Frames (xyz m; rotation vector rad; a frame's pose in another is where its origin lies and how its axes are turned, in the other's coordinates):
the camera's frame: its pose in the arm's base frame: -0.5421 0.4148 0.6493 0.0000 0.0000 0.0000
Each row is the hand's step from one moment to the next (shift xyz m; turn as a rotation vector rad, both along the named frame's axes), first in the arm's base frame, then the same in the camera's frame.
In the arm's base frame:
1: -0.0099 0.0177 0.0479 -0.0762 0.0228 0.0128
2: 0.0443 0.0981 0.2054 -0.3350 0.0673 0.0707
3: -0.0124 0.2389 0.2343 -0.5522 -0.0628 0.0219
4: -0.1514 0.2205 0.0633 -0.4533 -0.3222 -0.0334
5: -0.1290 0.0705 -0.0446 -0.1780 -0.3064 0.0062
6: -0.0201 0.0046 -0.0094 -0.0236 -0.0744 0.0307
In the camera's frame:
1: -0.0099 0.0177 0.0479 -0.0762 0.0228 0.0128
2: 0.0443 0.0981 0.2054 -0.3350 0.0673 0.0707
3: -0.0124 0.2389 0.2343 -0.5522 -0.0628 0.0219
4: -0.1514 0.2205 0.0633 -0.4533 -0.3222 -0.0334
5: -0.1290 0.0705 -0.0446 -0.1780 -0.3064 0.0062
6: -0.0201 0.0046 -0.0094 -0.0236 -0.0744 0.0307

